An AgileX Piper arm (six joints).
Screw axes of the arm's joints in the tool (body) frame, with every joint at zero. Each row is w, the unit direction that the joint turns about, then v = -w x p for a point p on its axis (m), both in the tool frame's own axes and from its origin. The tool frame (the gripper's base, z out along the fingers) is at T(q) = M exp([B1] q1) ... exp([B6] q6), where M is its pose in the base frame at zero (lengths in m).
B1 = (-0.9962, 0, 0.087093, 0, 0.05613, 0)
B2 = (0, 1, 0, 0.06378, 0, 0.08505)
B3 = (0, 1, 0, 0.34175, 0, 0.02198)
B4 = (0, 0, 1, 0, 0, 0)
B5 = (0, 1, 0, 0.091, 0, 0)
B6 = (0, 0, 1, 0, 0, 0)
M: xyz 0.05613 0 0.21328 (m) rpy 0 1.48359 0 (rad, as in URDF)
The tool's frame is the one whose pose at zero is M.
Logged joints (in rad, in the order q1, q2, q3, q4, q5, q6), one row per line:
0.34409, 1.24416, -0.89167, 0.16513, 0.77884, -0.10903
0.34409, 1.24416, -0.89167, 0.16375, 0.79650, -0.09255
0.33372, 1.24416, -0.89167, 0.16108, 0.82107, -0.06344
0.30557, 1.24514, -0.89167, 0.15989, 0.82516, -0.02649
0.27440, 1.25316, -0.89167, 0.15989, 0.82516, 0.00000
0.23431, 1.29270, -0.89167, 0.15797, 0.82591, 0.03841
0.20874, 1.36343, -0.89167, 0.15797, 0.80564, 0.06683
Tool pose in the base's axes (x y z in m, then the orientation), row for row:
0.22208, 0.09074, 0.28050, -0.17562, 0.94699, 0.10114, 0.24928
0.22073, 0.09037, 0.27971, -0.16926, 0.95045, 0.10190, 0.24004
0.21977, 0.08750, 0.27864, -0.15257, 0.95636, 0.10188, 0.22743
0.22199, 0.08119, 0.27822, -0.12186, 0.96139, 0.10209, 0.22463
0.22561, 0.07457, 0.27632, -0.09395, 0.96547, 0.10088, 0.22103
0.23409, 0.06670, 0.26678, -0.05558, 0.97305, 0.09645, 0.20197
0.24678, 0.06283, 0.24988, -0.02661, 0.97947, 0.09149, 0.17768
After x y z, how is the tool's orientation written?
As a quaternion, x y z w.
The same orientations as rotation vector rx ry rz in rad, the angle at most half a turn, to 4 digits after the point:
-0.4783, 2.5793, 0.2755
-0.4632, 2.6012, 0.2789
-0.4203, 2.6347, 0.2807
-0.3362, 2.6524, 0.2817
-0.2597, 2.6688, 0.2789
-0.1552, 2.7171, 0.2693
-0.0753, 2.7713, 0.2589

